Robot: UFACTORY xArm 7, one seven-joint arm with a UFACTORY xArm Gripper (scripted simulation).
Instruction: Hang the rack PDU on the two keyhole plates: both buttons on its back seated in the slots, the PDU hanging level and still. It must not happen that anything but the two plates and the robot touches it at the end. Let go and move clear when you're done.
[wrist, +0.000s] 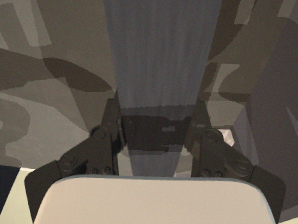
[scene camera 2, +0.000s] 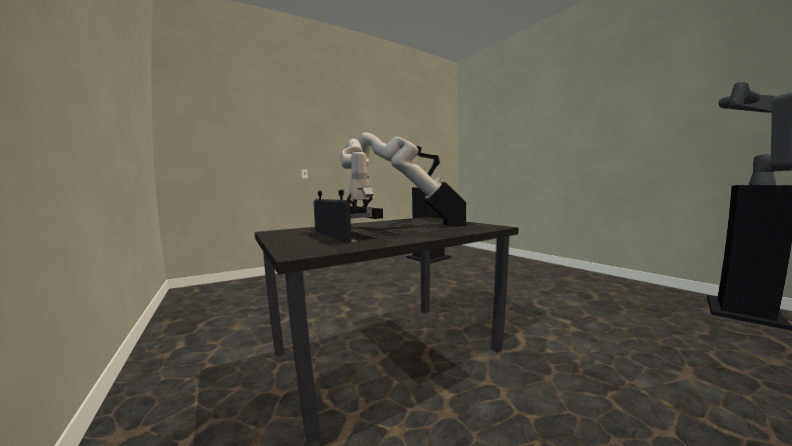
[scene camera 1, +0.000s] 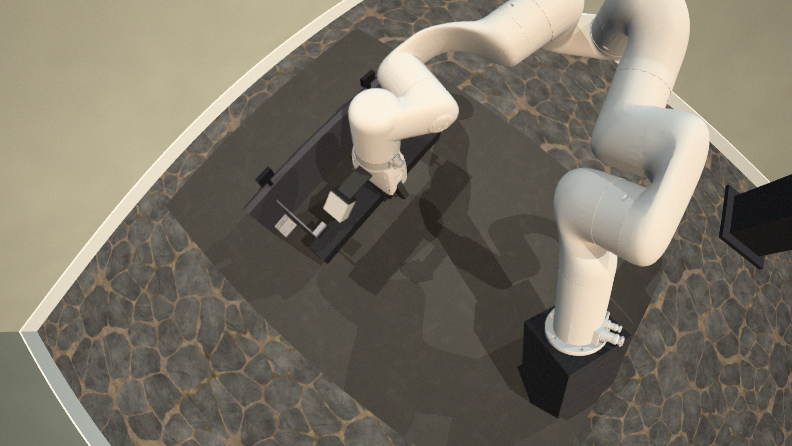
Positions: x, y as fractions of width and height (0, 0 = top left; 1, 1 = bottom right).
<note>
In view: the gripper (wrist: 0.53, 0.43) and a rack PDU (scene camera 1: 0.42, 0.53).
The rack PDU is seen too in the wrist view (wrist: 0.54, 0.27).
</note>
